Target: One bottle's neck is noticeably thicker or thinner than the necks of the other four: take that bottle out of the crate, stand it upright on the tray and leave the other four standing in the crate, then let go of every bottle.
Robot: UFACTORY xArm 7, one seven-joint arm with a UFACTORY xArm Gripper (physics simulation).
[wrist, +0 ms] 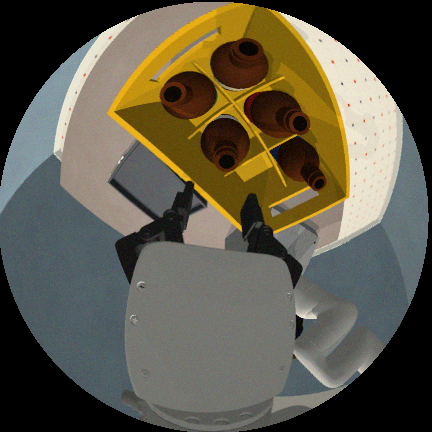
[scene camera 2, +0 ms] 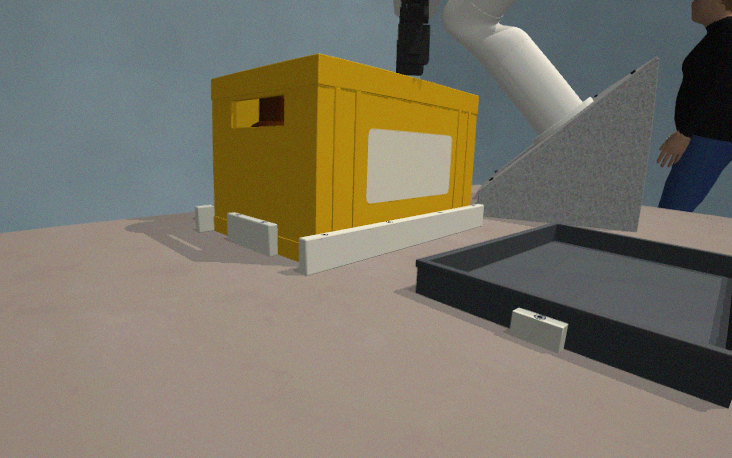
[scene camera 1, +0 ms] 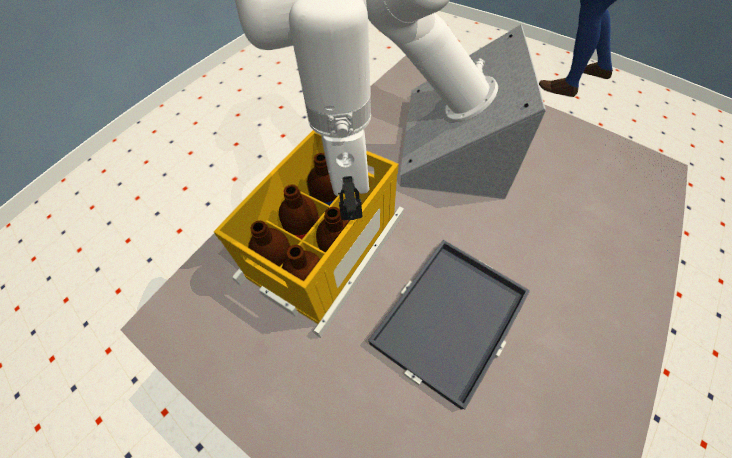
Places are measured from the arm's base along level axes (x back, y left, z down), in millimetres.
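Where they show: gripper, fingertip midpoint: (wrist: 218, 196) (scene camera 2: 411, 70) (scene camera 1: 349, 201); arm's base at its link origin: (scene camera 2: 563, 123) (scene camera 1: 471, 100).
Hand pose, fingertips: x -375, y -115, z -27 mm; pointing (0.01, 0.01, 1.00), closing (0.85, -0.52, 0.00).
Each offset is from my fingertips to the top centre of the thing. "pt": to the spot under its first point.
The yellow crate {dx -5, dy -72, dz +13 mm} (scene camera 1: 302, 294) (scene camera 2: 259, 172) (wrist: 170, 135) holds five upright brown bottles. The bottle at the back left in scene camera 1 (scene camera 1: 319, 183) (wrist: 298, 159) looks thinner at the neck than the others. The others are a middle-left bottle {dx +2, dy -115, dz +26 mm} (scene camera 1: 297, 216) (wrist: 272, 112), a front-left bottle {dx -86, dy -126, dz +26 mm} (scene camera 1: 268, 245) (wrist: 237, 67), a front-right bottle {dx -102, dy -46, dz +26 mm} (scene camera 1: 300, 264) (wrist: 192, 97) and a middle-right bottle {dx -15, dy -26, dz +26 mm} (scene camera 1: 329, 234) (wrist: 222, 137). My gripper (scene camera 1: 351, 217) (scene camera 2: 410, 73) (wrist: 218, 196) is open and empty, above the crate's tray-side wall. The dark grey tray {pt dx -62, dy +214, dz +183 mm} (scene camera 1: 448, 324) (scene camera 2: 604, 280) (wrist: 150, 175) holds no bottle.
Thin dividers {pt dx -31, dy -74, dz +103 mm} (scene camera 1: 309, 236) (wrist: 233, 103) separate the bottles. A long white rail {dx -18, dy +26, dz +159 mm} (scene camera 1: 360, 268) (scene camera 2: 388, 236) runs along the crate's tray side. Small white blocks {pt dx -175, dy +184, dz +173 mm} (scene camera 1: 412, 376) (scene camera 2: 538, 330) edge the tray. The grey wedge base (scene camera 1: 464, 162) (scene camera 2: 583, 167) stands behind. A person (scene camera 1: 588, 43) (scene camera 2: 707, 108) stands beyond it.
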